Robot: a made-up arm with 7 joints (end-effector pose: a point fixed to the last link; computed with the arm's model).
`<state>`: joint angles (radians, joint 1 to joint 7).
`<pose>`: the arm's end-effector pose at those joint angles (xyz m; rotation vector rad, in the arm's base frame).
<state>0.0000 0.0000 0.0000 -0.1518 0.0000 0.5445 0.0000</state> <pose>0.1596 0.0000 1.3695 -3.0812 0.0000 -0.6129</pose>
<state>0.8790 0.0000 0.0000 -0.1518 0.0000 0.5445 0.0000</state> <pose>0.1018 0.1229 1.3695 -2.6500 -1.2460 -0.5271</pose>
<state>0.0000 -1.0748 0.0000 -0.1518 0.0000 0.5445 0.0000</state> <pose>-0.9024 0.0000 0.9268 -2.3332 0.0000 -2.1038</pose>
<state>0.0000 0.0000 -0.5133 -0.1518 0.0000 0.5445 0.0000</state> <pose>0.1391 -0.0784 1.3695 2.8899 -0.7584 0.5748</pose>
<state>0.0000 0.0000 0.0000 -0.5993 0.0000 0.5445 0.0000</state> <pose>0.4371 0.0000 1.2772 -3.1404 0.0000 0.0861</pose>
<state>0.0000 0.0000 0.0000 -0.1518 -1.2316 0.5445 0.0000</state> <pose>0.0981 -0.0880 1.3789 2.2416 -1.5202 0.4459</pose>
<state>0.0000 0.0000 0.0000 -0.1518 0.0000 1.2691 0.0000</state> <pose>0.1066 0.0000 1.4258 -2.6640 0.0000 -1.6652</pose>
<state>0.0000 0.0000 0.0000 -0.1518 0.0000 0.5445 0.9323</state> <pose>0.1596 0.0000 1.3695 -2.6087 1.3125 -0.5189</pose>
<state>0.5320 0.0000 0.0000 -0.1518 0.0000 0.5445 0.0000</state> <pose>0.1376 0.0810 1.3695 -2.8795 -0.7845 -0.5728</pose>
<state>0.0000 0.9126 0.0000 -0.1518 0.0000 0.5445 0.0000</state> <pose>0.9777 0.0000 0.8112 -3.0360 0.0000 0.8075</pose>
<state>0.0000 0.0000 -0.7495 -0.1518 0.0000 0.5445 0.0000</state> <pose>0.1169 -0.1088 1.3695 2.7439 -1.0793 0.5458</pose>
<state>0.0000 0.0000 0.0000 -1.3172 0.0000 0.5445 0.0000</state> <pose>0.7236 0.0000 0.9134 -2.9100 0.0000 1.1838</pose>
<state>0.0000 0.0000 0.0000 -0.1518 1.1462 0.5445 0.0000</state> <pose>0.1054 0.0850 1.3778 -2.3223 -1.4364 -0.4619</pose>
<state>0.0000 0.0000 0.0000 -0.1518 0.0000 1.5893 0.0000</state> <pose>0.0733 0.0000 1.4359 -2.3645 0.0000 -2.0686</pose>
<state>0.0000 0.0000 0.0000 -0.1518 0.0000 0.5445 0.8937</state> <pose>0.1596 0.0000 1.3695 -2.6388 1.2644 -0.5249</pose>
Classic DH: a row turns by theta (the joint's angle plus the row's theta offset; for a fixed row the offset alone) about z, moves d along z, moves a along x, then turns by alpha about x. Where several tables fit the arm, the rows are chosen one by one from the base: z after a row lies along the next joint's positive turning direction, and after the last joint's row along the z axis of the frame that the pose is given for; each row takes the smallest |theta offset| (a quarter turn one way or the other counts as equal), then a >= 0, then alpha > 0; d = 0 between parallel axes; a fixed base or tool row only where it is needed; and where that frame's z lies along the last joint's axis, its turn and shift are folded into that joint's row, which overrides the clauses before.
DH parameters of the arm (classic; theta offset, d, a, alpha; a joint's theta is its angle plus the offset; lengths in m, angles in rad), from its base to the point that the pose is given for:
joint 1: 0 0.257 0 -1.5708
joint 2: 0 0 0 1.5708
joint 3: 0 0.4566 0.0956 1.5708
joint 4: 0 0 -0.1292 -1.5708
joint 5: 0 0.6015 0 1.5708
joint 6: 0 0 0.1091 1.5708
joint 7: 0 0 0 0

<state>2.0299 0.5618 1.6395 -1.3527 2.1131 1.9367 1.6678</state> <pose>-0.8424 -0.0091 0.8723 0.3950 0.2809 -1.1859</pose>
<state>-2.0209 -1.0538 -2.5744 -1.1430 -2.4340 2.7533 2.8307</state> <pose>0.0350 1.0131 0.1858 -1.8992 -0.5037 -0.6926</pose>
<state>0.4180 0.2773 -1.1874 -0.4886 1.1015 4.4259 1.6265</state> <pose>0.3653 -0.0544 1.1690 0.8680 -0.2510 -1.4100</pose>
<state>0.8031 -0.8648 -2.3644 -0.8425 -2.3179 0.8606 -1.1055</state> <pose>-0.5058 -0.9633 0.6421 -1.3849 1.3489 2.1534</pose>
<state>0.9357 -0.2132 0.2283 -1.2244 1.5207 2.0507 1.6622</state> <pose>0.2142 0.4780 1.2043 -1.5612 0.3145 1.4958</pose>
